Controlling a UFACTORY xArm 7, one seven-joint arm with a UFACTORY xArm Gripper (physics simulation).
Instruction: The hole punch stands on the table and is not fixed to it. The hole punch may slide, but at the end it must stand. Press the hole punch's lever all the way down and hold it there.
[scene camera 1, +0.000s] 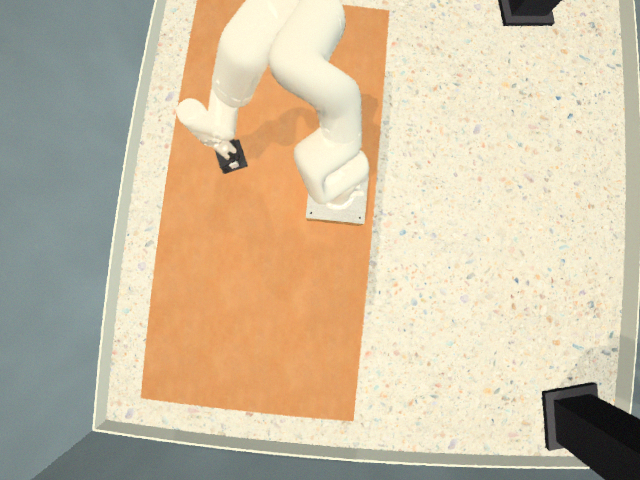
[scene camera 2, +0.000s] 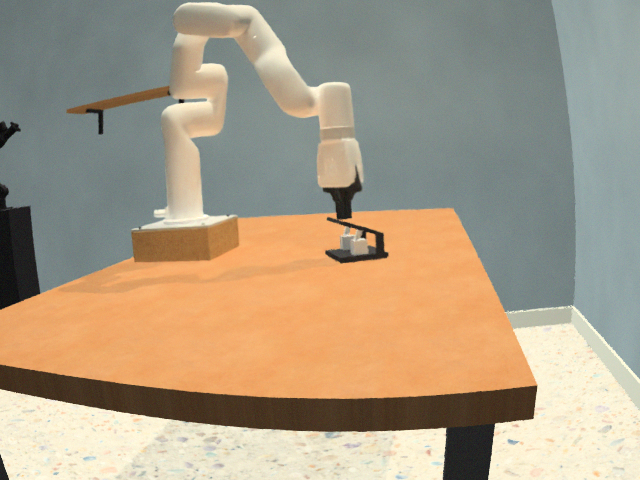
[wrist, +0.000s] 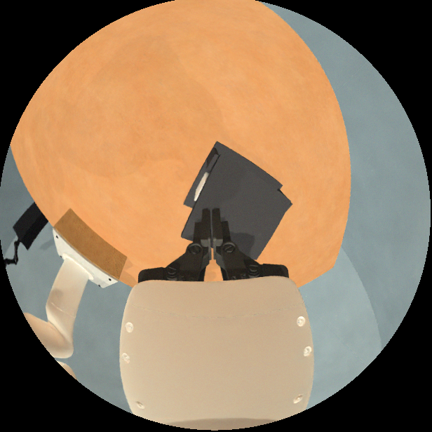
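Where they show: gripper, fingertip midpoint: (scene camera 1: 230, 156) (scene camera 2: 344, 219); arm's base, link origin: (scene camera 2: 186, 221).
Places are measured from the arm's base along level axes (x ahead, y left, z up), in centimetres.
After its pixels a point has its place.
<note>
The black hole punch (scene camera 1: 226, 168) {x 42.7, y -15.5, z -4.6 cm} (scene camera 2: 342, 256) {x 38.3, y -27.3, z -7.1 cm} stands upright on its flat base, with light-coloured blocks (scene camera 2: 358, 246) {x 41.7, y -27.0, z -5.4 cm} under its lever. The lever (scene camera 2: 366, 227) {x 43.5, y -26.7, z -1.8 cm} (wrist: 245, 185) is raised, sloping up from its hinge at the right to its free end at the left in the second scene view. My gripper (scene camera 1: 232, 152) {x 39.6, y -18.4, z -0.4 cm} (scene camera 2: 343, 217) {x 39.6, y -18.4, z -0.4 cm} (wrist: 211, 219) is shut and empty, pointing down. Its fingertips are at or very slightly above the lever near the free end; whether they touch is hard to tell. In the wrist view the lever hides most of the base.
The hole punch stands on the orange table (scene camera 1: 248, 320) {x 40.0, y 46.1, z -8.4 cm} (scene camera 2: 248, 335) {x 23.7, y -75.9, z -8.3 cm} (wrist: 125, 100). The arm's mounting block (scene camera 1: 336, 212) {x 1.1, y 7.1, z 0.0 cm} (scene camera 2: 170, 245) {x -2.0, y -11.8, z -4.4 cm} (wrist: 90, 246) stands to the left of the hole punch in the second scene view. A wall shelf (scene camera 2: 124, 99) is behind the arm.
</note>
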